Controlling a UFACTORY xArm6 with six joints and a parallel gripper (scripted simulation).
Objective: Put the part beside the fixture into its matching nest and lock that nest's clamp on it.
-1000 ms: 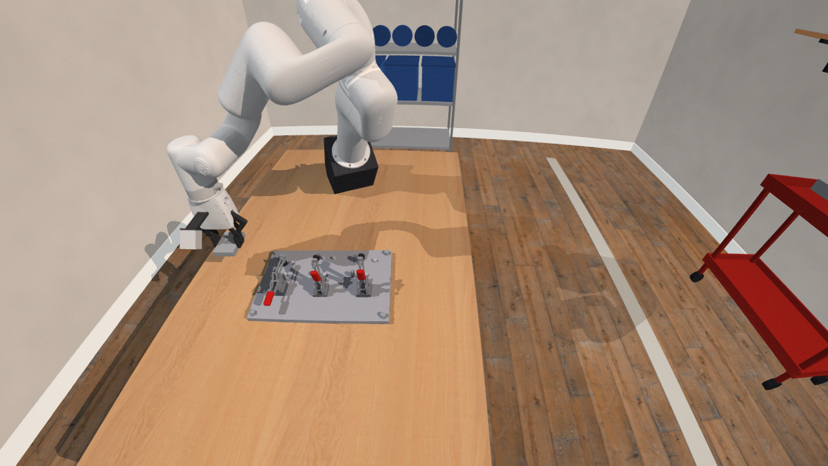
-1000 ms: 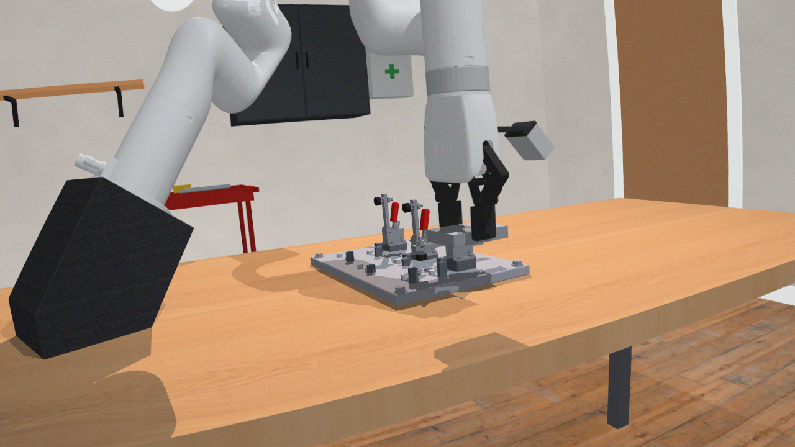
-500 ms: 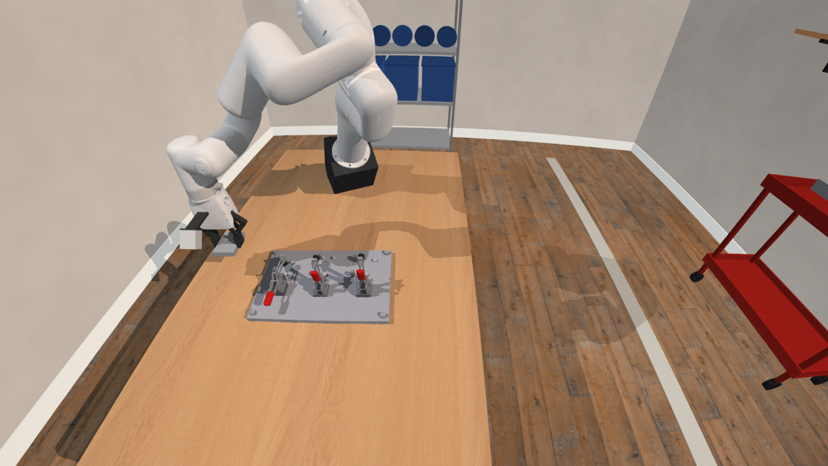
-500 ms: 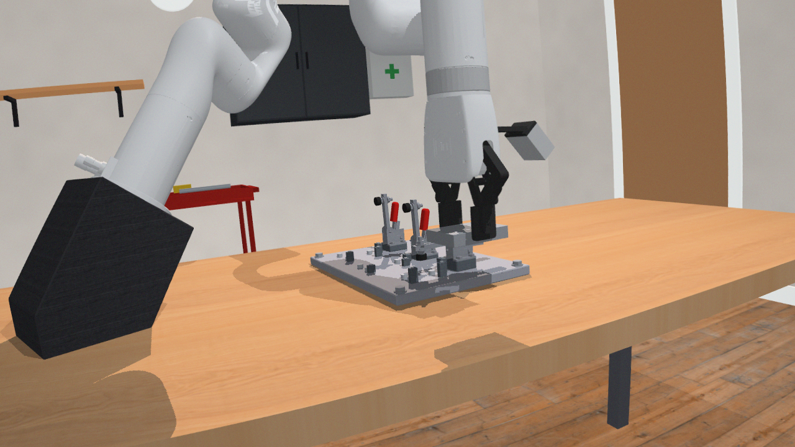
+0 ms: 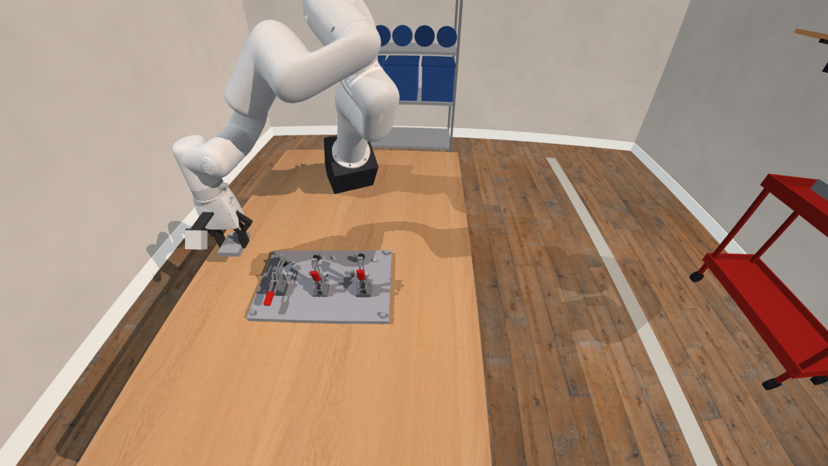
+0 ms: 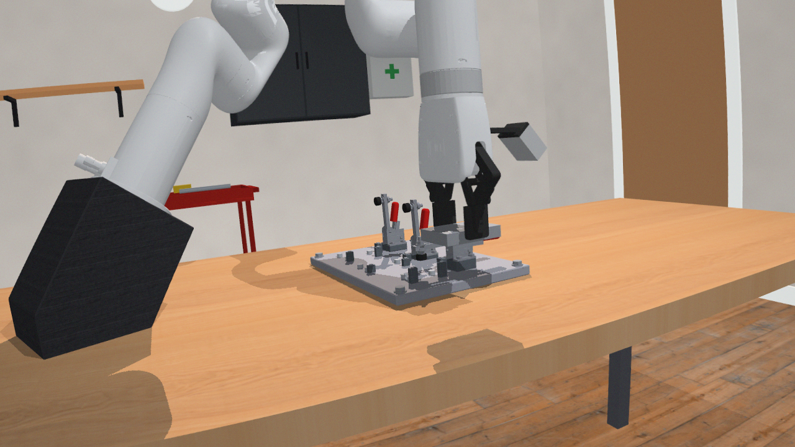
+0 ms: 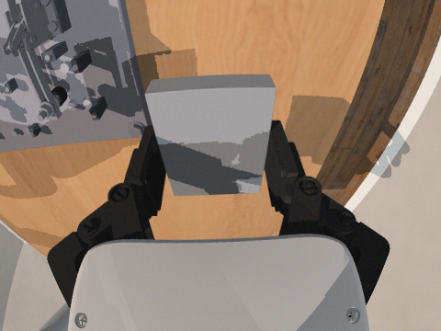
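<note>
Right now the grey fixture plate is 50 mm ahead of my hand, 240 mm to the left of it and 100 mm below it. From my hand the other things lie so: part 10 mm below.
</note>
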